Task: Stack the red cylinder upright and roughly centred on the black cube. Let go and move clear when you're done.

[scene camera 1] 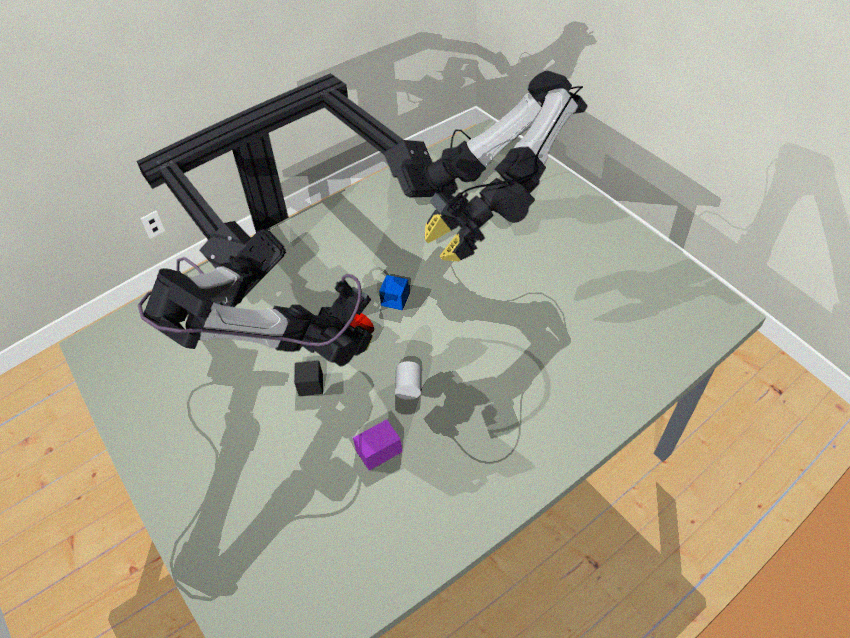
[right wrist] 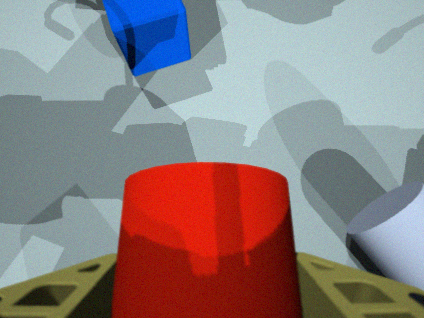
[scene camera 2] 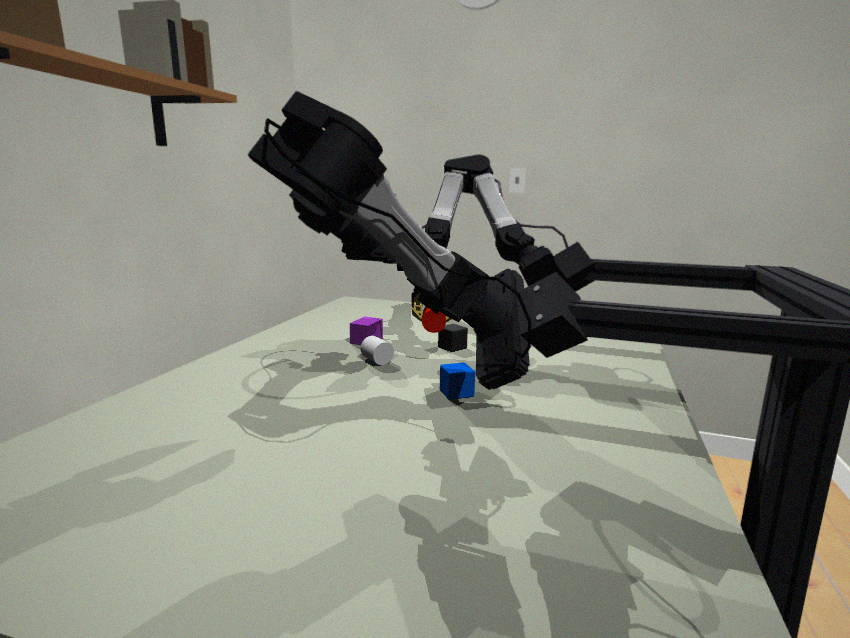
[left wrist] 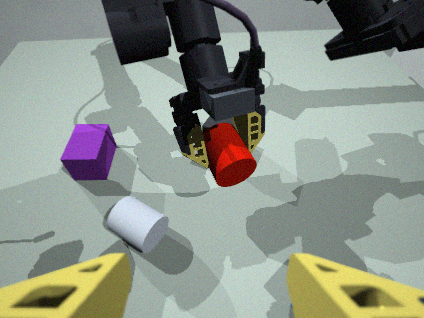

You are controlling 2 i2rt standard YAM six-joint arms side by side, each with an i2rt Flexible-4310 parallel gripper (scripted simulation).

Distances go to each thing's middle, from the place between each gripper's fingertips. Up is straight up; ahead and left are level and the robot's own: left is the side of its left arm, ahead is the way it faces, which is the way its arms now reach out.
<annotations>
The black cube [scene camera 1: 308,378] is 1 cm behind my right hand, 13 cm to the right of it and 8 cm below it. From my right hand the other things lie so: red cylinder [right wrist: 201,232] (right at my right hand); then white cylinder [scene camera 1: 408,374] (13 cm ahead, 5 cm to the left, 8 cm below); then blue cube [scene camera 2: 457,380] (11 cm behind, 17 cm to the left, 8 cm below).
Right now my left hand [scene camera 1: 433,250] is 4 cm past the red cylinder, 20 cm to the left of it and 17 cm above it. Also, from my left hand: black cube (5 cm behind, 33 cm to the right, 26 cm below); white cylinder (9 cm ahead, 15 cm to the right, 26 cm below); blue cube (15 cm behind, 3 cm to the right, 26 cm below).
</annotations>
